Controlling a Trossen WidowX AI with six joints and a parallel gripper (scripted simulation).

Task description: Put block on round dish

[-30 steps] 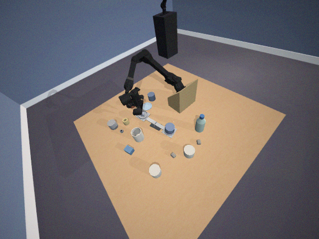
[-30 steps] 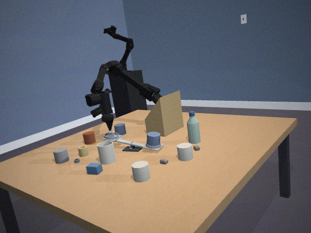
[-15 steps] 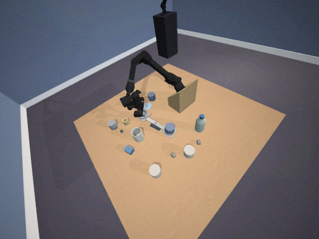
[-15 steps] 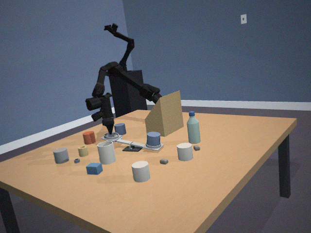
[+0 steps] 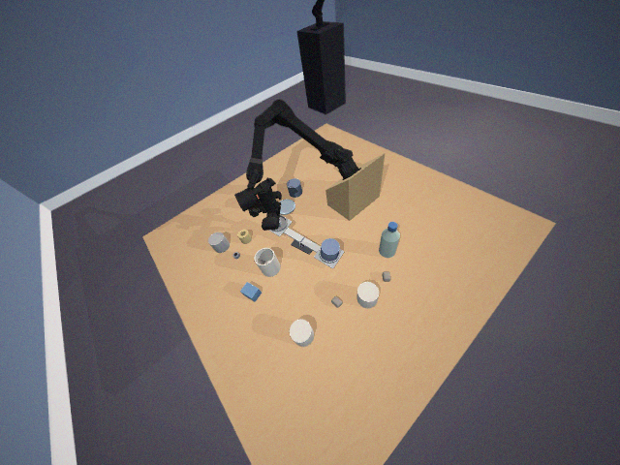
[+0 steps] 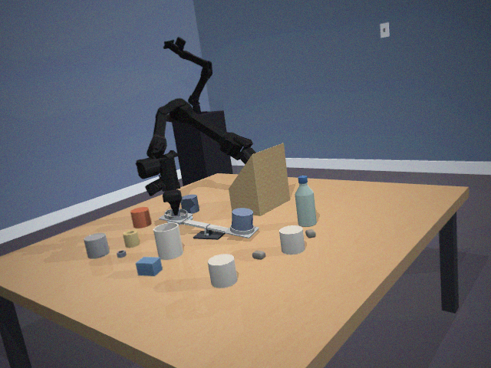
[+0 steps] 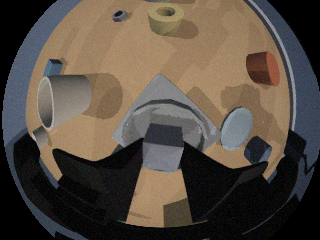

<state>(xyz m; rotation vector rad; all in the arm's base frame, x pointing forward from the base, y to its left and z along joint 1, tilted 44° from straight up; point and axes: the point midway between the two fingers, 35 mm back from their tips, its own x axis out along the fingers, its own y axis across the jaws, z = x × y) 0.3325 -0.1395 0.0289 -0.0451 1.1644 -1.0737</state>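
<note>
Right now the round pale-blue dish is 11 cm behind my gripper tip, 12 cm to the right of it and 8 cm below it. The rest, counted from my gripper tip: yellow ring 13 cm ahead, 10 cm to the right, 6 cm below; then grey block 1 cm above; then white cup 14 cm ahead, 11 cm to the left, 4 cm below.
</note>
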